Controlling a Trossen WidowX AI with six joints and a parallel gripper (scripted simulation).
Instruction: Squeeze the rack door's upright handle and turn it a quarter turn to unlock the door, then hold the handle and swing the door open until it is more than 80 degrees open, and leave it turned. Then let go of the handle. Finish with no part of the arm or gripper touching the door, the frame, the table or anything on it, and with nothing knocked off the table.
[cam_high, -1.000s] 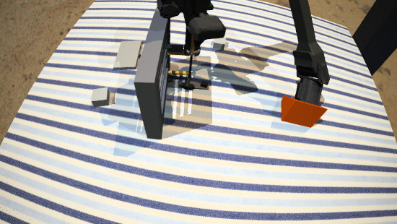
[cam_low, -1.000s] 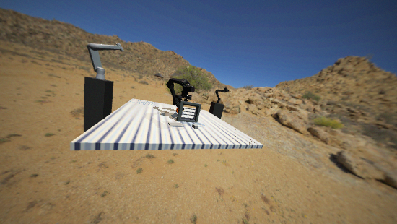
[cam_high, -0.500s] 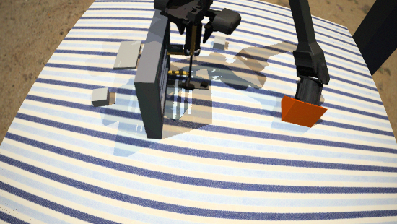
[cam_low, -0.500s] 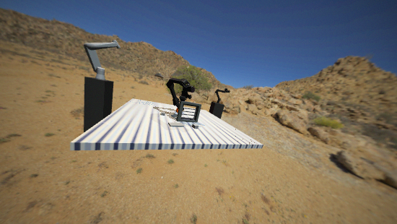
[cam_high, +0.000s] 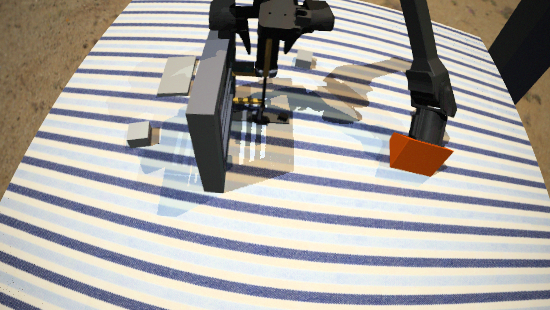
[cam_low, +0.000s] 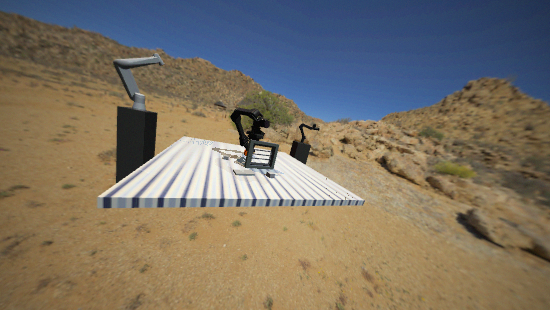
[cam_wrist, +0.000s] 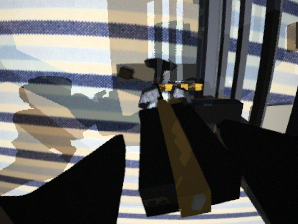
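My gripper tip is now 30 mm above the upright handle and 10 mm to the right of it. From my gripper tip the other things lie so: flat grey slab (220 mm ahead, 150 mm below, 40 mm to the right).
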